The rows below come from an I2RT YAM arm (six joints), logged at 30 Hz.
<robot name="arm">
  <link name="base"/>
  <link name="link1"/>
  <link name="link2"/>
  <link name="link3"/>
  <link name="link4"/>
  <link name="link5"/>
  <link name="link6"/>
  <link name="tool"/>
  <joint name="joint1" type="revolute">
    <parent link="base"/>
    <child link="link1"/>
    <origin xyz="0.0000 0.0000 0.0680" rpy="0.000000 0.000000 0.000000"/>
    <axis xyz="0 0 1"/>
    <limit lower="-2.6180" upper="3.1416"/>
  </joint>
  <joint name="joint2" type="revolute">
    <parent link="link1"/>
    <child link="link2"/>
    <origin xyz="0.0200 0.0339 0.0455" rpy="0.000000 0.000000 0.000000"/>
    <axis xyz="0 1 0"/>
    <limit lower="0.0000" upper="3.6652"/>
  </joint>
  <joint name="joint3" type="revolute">
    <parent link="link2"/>
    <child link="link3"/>
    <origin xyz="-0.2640 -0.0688 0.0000" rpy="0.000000 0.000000 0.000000"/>
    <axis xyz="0 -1 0"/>
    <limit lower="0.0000" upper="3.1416"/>
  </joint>
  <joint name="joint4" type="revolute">
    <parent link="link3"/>
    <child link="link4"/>
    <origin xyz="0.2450 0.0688 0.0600" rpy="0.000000 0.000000 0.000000"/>
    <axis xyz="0 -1 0"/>
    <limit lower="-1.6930" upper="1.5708"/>
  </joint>
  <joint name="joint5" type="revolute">
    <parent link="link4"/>
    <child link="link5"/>
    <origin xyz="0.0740 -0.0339 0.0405" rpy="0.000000 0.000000 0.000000"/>
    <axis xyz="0 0 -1"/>
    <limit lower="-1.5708" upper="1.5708"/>
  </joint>
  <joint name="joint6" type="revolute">
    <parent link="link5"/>
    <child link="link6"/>
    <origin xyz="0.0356 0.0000 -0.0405" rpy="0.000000 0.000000 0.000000"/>
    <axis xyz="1 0 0"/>
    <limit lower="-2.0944" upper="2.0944"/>
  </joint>
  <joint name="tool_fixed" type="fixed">
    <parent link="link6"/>
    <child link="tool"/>
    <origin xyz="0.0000 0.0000 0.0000" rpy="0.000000 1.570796 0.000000"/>
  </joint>
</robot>
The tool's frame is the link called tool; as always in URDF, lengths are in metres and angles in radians.
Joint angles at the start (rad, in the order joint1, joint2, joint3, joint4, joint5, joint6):
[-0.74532, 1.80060, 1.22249, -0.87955, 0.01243, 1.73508]
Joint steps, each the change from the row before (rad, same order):
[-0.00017, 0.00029, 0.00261, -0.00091, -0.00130, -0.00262]
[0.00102, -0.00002, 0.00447, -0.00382, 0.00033, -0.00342]
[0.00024, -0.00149, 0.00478, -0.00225, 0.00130, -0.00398]
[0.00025, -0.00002, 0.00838, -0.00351, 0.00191, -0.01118]
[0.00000, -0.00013, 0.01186, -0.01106, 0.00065, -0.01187]
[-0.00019, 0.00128, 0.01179, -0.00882, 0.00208, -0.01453]
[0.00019, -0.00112, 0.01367, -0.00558, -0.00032, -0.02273]
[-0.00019, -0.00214, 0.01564, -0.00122, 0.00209, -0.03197]
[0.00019, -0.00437, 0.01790, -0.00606, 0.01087, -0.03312]
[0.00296, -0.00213, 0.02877, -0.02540, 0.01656, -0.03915]
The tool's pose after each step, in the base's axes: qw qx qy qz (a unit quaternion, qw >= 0); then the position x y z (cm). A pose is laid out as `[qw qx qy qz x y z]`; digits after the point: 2 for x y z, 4 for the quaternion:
[0.0530 0.9440 0.3249 0.0222 24.29 -22.48 17.86]
[0.0534 0.9433 0.3270 0.0222 24.34 -22.48 17.97]
[0.0556 0.9425 0.3289 0.0224 24.38 -22.52 18.13]
[0.0583 0.9404 0.3342 0.0224 24.47 -22.60 18.34]
[0.0590 0.9384 0.3397 0.0220 24.54 -22.67 18.63]
[0.0604 0.9359 0.3463 0.0210 24.63 -22.76 18.88]
[0.0646 0.9316 0.3569 0.0225 24.77 -22.88 19.25]
[0.0729 0.9253 0.3713 0.0241 24.94 -23.05 19.73]
[0.0829 0.9186 0.3859 0.0213 25.06 -23.21 20.32]
[0.0890 0.9102 0.4043 0.0134 25.22 -23.30 21.11]

